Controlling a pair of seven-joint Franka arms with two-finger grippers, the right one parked.
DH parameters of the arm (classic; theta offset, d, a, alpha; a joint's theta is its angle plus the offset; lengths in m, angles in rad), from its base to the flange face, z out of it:
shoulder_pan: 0 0.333 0 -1.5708
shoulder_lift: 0 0 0 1.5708
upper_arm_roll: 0 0.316 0.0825 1.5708
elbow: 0 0 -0.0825 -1.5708
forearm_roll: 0 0.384 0 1.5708
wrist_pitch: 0 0 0.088 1.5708
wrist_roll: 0 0.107 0 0
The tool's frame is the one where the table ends.
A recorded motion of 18 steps. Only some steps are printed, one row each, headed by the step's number.
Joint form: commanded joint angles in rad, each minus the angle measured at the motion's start. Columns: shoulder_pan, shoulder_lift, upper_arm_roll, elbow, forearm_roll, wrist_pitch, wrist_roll.
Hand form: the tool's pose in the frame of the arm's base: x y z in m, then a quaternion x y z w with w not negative. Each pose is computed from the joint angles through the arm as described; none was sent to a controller.
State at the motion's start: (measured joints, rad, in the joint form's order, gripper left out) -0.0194 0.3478 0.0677 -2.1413 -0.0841 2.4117 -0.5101
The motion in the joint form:
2: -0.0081 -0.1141 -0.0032 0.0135 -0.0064 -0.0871 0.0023
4: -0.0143 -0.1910 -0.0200 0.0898 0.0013 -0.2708 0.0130
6: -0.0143 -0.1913 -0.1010 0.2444 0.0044 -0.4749 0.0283
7: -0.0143 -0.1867 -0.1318 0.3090 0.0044 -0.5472 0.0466
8: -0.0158 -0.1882 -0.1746 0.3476 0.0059 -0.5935 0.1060
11: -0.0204 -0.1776 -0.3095 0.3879 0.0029 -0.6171 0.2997
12: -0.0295 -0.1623 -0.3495 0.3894 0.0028 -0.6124 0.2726
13: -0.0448 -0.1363 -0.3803 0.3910 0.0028 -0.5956 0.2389
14: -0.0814 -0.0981 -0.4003 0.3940 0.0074 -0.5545 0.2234
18: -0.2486 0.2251 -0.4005 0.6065 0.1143 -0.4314 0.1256
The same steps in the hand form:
2: 0.5659 0.0189 0.2965 0.95392 0.29847 -0.02330 0.02005
4: 0.5692 0.0039 0.3575 0.96038 0.27502 -0.03978 0.02145
6: 0.5826 -0.0439 0.4109 0.97265 0.22148 -0.06658 0.02167
7: 0.5865 -0.0622 0.4325 0.97776 0.19508 -0.07349 0.02300
8: 0.5850 -0.0874 0.4481 0.98650 0.14228 -0.07690 0.02588
11: 0.5733 -0.1655 0.4611 0.99603 -0.02361 -0.07466 0.04236
12: 0.5673 -0.1925 0.4544 0.99518 -0.03402 -0.08098 0.04366
13: 0.5632 -0.2182 0.4424 0.99440 -0.03896 -0.08698 0.04574
14: 0.5593 -0.2507 0.4254 0.99338 -0.05760 -0.08625 0.04933
18: 0.5859 -0.3585 0.3282 0.99147 -0.09383 -0.07873 0.04460

